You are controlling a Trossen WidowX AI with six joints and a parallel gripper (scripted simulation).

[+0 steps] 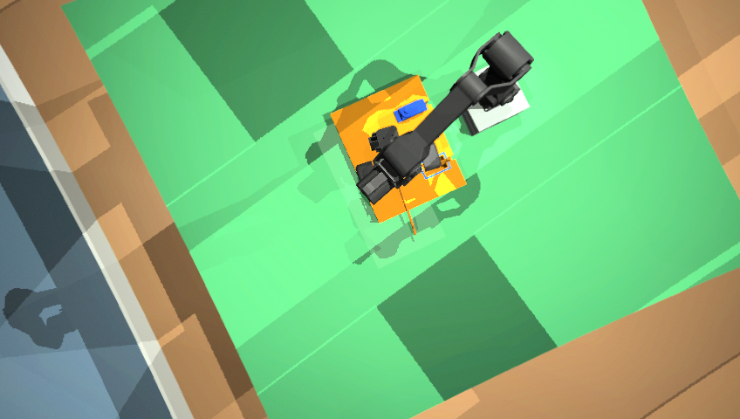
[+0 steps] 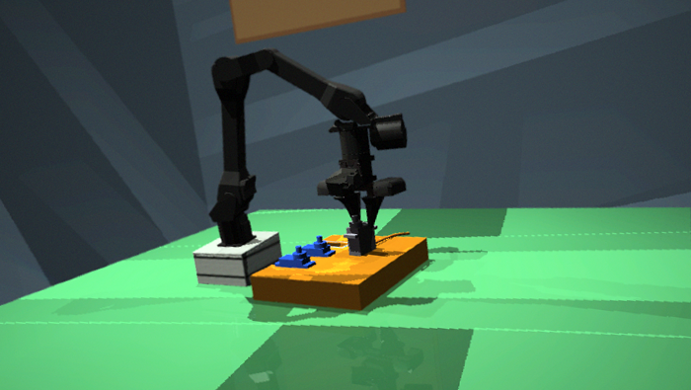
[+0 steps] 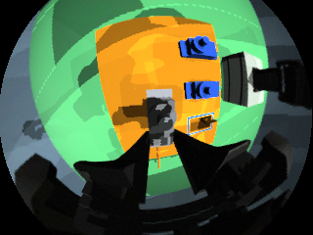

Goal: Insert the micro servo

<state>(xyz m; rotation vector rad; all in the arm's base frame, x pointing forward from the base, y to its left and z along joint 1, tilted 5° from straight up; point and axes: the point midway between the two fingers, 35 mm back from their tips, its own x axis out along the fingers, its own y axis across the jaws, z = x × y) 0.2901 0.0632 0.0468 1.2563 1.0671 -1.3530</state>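
The yellow deck lies 7 cm below my gripper tip, 5 cm to the right of it and 1 cm ahead of it.
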